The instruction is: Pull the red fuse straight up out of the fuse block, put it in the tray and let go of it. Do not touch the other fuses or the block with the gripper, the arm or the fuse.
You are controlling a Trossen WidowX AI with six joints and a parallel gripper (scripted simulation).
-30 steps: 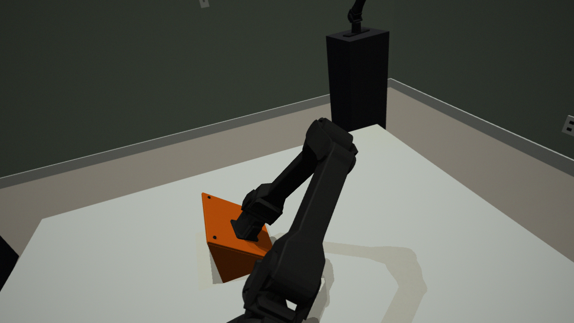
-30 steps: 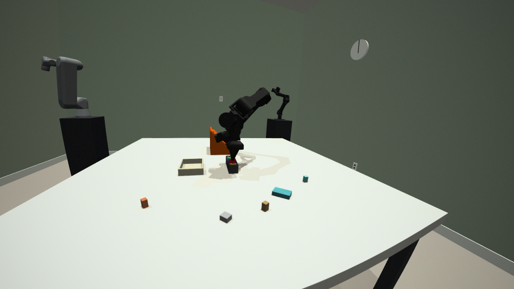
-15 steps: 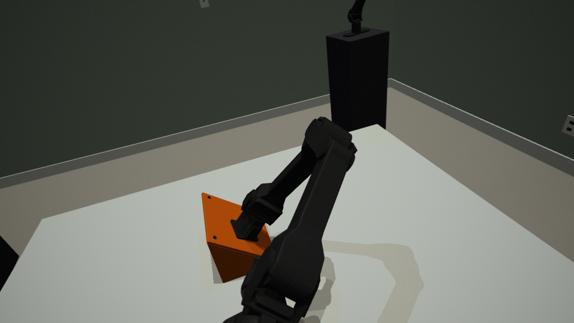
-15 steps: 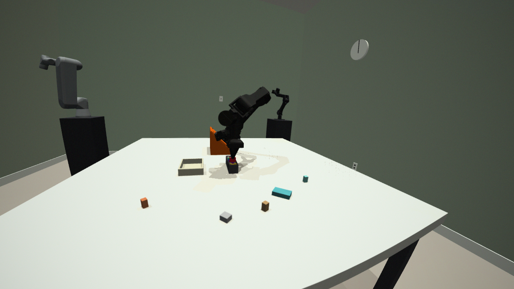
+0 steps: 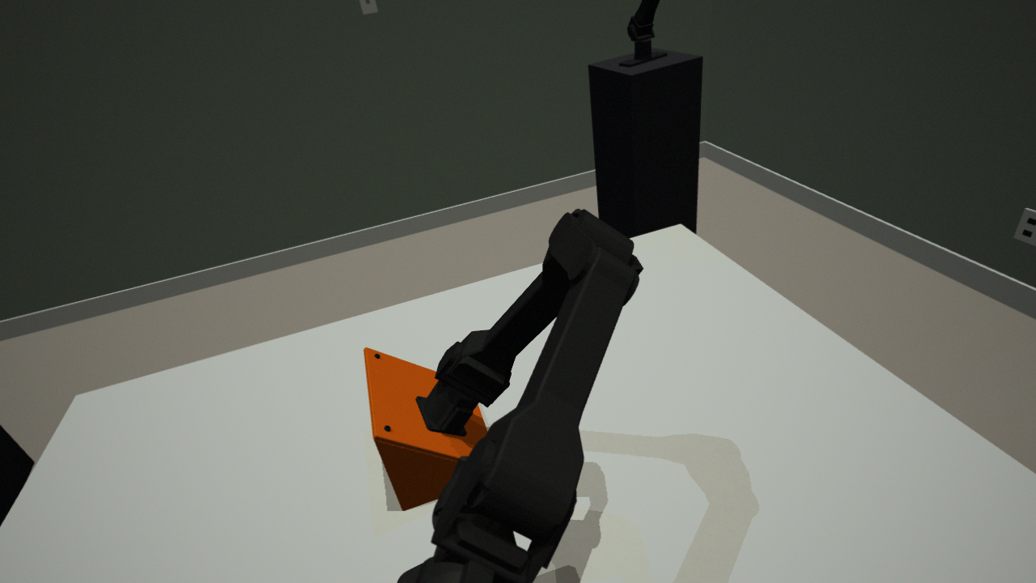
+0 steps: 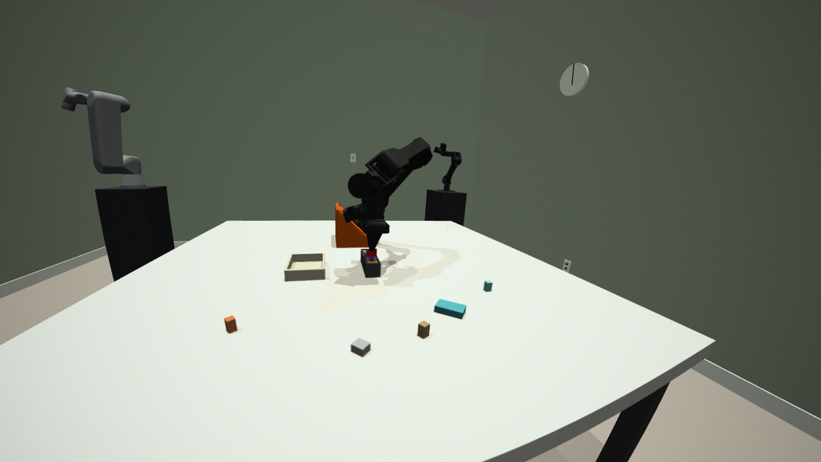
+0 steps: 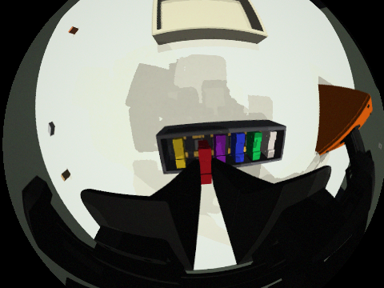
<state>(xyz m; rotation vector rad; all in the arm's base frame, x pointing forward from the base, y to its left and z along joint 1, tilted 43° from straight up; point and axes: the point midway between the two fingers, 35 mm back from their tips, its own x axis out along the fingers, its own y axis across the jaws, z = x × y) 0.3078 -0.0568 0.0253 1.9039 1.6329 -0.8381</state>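
Right now my gripper tip is 180 mm to the left of the beige tray, 60 mm above it and 50 mm past it. The rest, counted from my gripper tip: teal cube 250 mm to the left, 200 mm ahead, 50 mm below; then brown cube 310 mm ahead, 50 mm below, 10 mm to the left; then red fuse 10 mm below.
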